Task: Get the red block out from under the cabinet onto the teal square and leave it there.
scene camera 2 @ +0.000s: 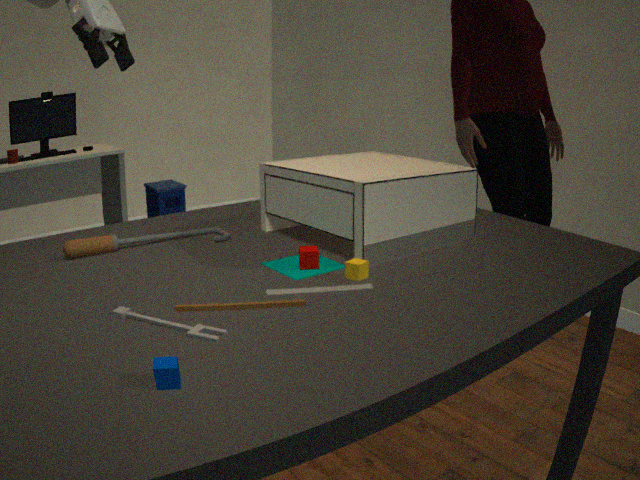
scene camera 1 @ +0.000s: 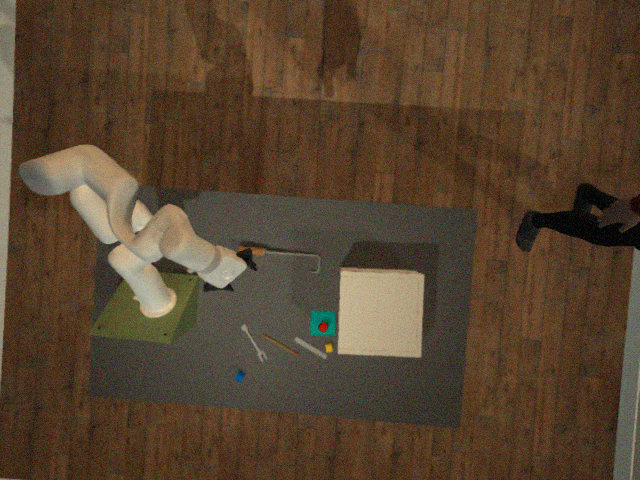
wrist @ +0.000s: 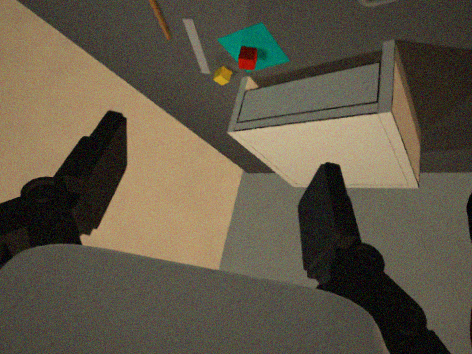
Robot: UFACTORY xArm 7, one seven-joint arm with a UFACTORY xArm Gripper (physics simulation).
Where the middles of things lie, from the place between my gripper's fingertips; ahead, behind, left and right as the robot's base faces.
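From my hand: teal square [scene camera 2: 289,266], well below, well ahead, a good way to the right. Forked tool [scene camera 2: 121,312], well below, well to the right. Brown stick [scene camera 2: 286,303], well below, well to the right, a good way ahead. Hooked tool [scene camera 2: 102,244], 330 mm below, 50 mm ahead, 30 mm to the left.
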